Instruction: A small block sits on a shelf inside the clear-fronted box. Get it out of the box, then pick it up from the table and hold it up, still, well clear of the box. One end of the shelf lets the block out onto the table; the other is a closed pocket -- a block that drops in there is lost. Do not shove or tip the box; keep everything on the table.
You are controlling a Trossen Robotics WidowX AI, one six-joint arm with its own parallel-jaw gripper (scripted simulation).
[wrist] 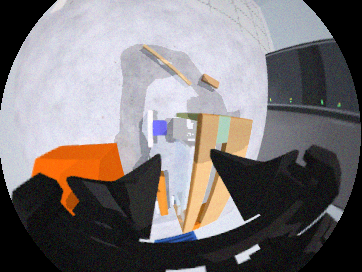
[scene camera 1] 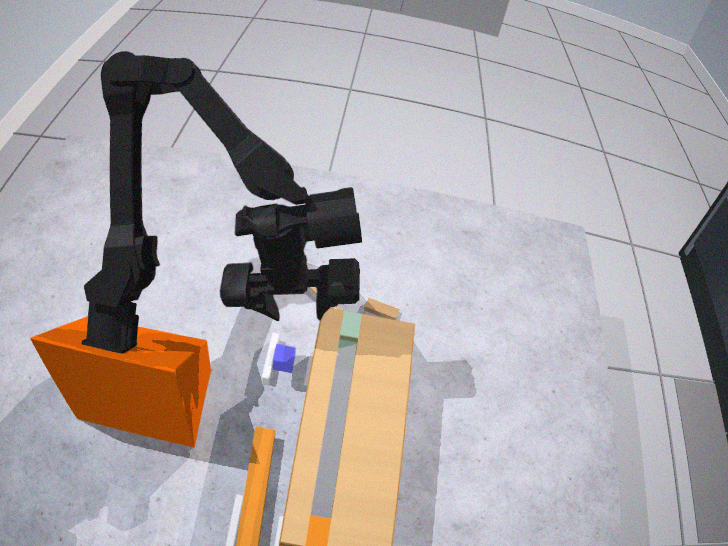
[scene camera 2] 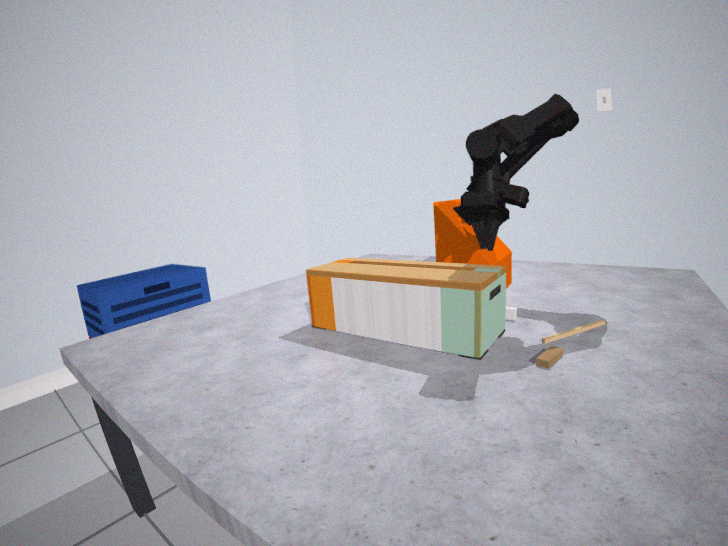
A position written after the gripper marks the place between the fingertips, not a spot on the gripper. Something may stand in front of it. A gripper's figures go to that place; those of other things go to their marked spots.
Scene:
The gripper [wrist: 186, 155]: 10 cm from the lens. A tan box [wrist: 199, 196]: 21 cm from the lens.

